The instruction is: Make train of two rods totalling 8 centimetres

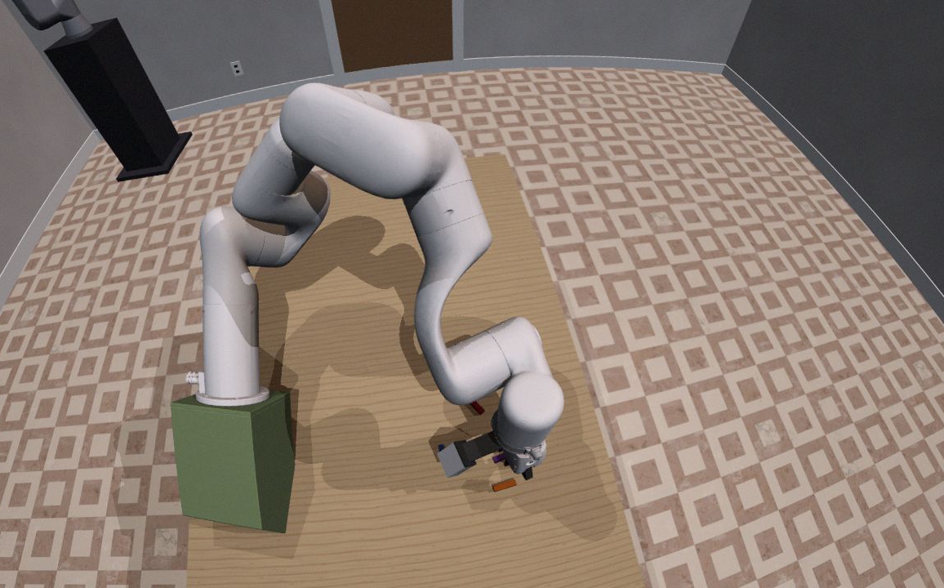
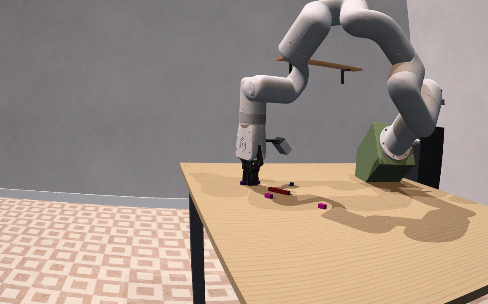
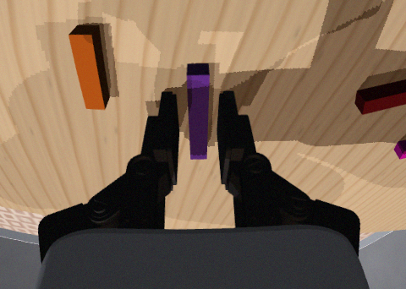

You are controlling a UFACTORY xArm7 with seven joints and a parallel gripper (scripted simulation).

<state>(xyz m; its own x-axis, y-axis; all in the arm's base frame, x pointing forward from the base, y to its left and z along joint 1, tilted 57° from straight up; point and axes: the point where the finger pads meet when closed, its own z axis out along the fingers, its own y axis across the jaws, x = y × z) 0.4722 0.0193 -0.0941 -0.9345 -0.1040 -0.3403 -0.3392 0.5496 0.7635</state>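
Now: the purple rod 2 cm below my hand. From my hand the other things lie so: small blue rod (12 cm behind, 2 cm to the left, 2 cm below); red rod (6 cm behind, 11 cm to the left, 2 cm below); orange rod (1 cm behind, 6 cm to the right, 2 cm below).
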